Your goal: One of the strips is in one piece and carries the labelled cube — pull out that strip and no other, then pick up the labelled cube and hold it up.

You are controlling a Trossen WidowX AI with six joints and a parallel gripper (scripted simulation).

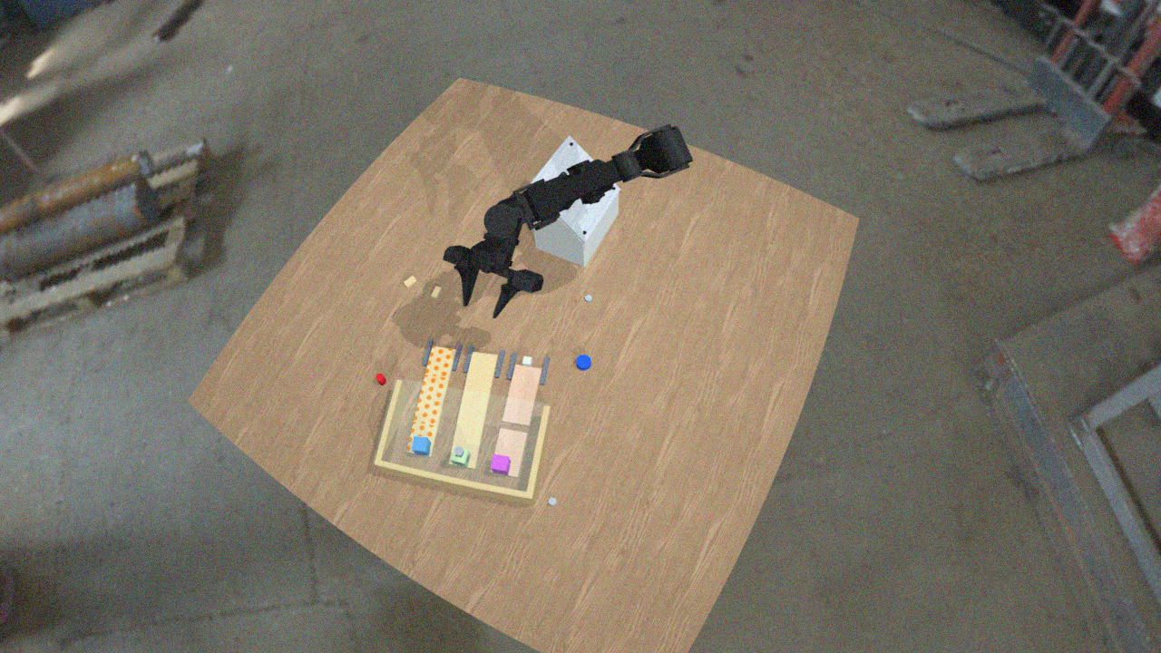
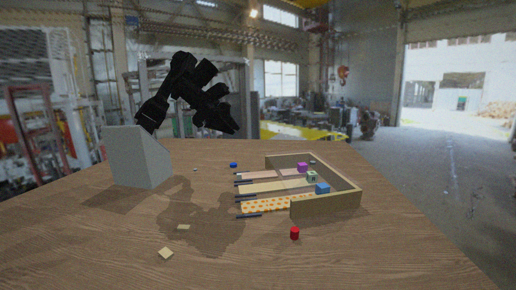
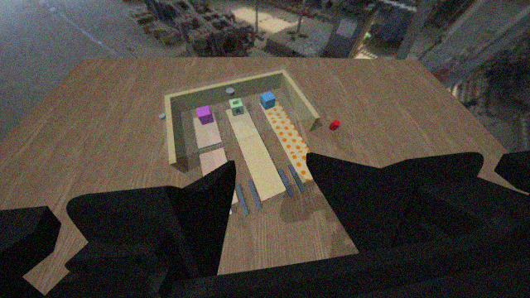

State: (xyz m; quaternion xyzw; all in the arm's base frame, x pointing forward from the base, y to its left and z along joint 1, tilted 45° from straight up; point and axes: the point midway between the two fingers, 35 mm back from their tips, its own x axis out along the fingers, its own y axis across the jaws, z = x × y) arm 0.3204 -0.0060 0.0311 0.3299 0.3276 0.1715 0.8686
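Right now the tan strip is 120 mm ahead of my gripper tip, 30 mm to the left of it and 180 mm below it. Also, from my gripper tip: cube marked r: 230 mm ahead, 70 mm to the left, 160 mm below; then red cylinder: 170 mm ahead, 190 mm to the right, 170 mm below; then blue disc: 80 mm behind, 170 mm to the left, 180 mm below.
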